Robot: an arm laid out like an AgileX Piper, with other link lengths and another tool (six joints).
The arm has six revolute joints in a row. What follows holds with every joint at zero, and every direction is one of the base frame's. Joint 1 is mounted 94.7 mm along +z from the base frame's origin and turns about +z. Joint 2 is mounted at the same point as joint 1 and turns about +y. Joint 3 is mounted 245.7 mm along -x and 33.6 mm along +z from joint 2 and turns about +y. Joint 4 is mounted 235.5 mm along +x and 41.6 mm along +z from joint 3 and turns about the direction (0.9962, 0, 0.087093). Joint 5 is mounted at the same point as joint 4 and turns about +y. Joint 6 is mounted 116.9 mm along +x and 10.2 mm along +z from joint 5 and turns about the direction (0.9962, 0, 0.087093). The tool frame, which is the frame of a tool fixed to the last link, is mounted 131.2 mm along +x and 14 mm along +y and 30.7 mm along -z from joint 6; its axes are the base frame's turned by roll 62.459, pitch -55.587 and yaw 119.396 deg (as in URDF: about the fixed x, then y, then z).
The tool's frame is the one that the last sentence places.
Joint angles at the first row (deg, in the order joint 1, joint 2, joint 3, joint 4, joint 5, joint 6):
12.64, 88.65, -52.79, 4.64, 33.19, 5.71
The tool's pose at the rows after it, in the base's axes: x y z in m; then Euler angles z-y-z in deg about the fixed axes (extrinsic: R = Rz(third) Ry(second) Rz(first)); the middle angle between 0 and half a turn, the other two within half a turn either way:
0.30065, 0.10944, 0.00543, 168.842, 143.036, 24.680
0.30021, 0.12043, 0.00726, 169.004, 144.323, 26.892
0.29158, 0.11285, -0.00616, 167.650, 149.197, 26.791
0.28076, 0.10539, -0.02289, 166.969, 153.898, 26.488
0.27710, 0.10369, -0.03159, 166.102, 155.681, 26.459
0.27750, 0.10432, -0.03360, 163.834, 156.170, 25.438
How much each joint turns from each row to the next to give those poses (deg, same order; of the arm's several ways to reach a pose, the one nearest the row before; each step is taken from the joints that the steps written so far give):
1.98, 0.65, -2.34, -1.10, 2.29, 1.60
2.00, 1.65, -2.79, -0.34, 2.42, 0.22
0.21, 2.91, -1.33, -1.98, 3.09, 0.25
0.13, 2.95, -0.11, -1.54, 1.73, 0.67
0.41, 1.63, 0.00, -0.81, 0.07, 0.11
0.91, 0.68, -0.46, -1.36, 0.14, 0.64

